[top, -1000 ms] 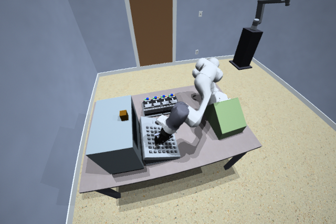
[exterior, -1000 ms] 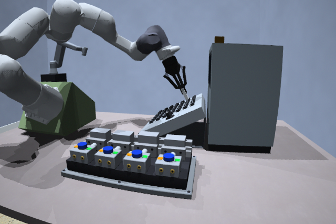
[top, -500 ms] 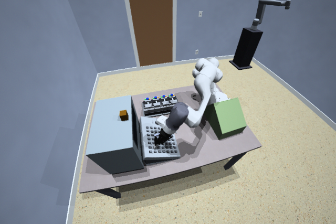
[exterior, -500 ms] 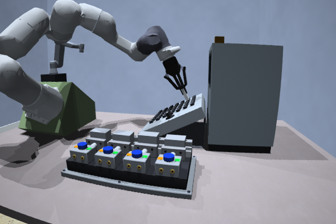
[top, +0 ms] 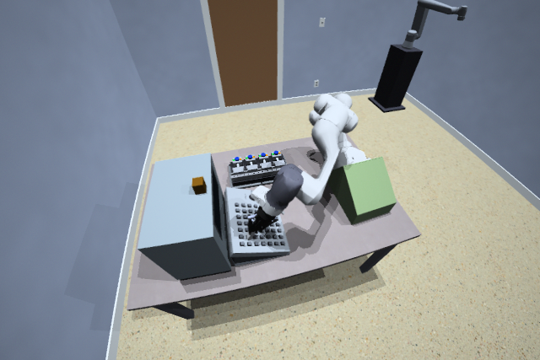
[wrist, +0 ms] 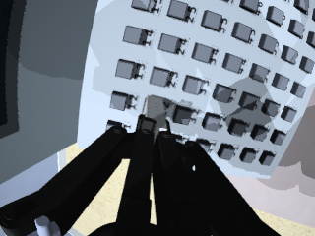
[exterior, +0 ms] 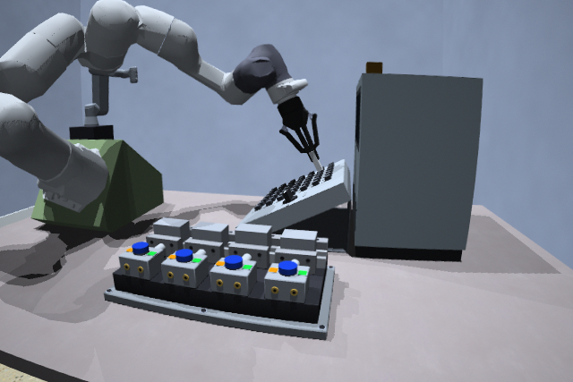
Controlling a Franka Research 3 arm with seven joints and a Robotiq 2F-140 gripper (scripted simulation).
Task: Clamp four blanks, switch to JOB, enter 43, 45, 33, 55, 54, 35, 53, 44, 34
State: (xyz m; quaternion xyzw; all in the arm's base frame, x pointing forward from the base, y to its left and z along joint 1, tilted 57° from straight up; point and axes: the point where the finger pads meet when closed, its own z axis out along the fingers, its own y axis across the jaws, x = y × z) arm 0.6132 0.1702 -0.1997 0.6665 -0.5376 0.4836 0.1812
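My hand is 100 mm to the left of the key, 80 mm past it and 70 mm above it. The rest, counted from my hand: keypad: 120 mm to the right, 100 mm below, 30 mm behind; selector knob: 230 mm to the right, 60 mm behind, 50 mm below.
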